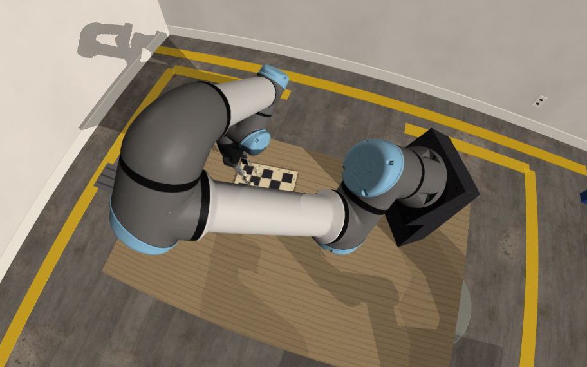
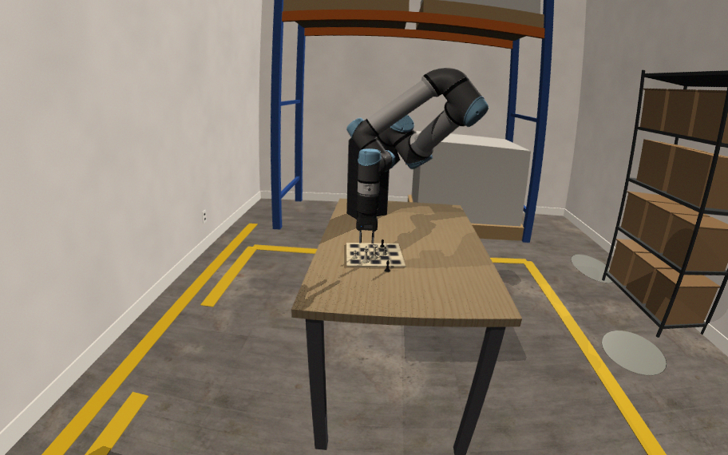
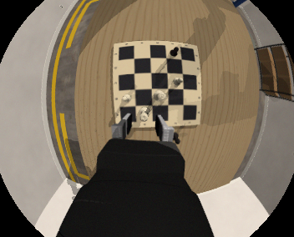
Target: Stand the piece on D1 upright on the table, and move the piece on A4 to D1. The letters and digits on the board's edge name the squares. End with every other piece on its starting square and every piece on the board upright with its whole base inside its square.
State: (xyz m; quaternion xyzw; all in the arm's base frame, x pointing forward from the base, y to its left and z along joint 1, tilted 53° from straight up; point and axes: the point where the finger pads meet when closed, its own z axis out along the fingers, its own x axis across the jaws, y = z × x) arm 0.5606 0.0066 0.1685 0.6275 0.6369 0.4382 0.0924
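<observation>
My gripper is now 8 cm past the chessboard, 1 cm to the right of it and 10 cm above it.
</observation>
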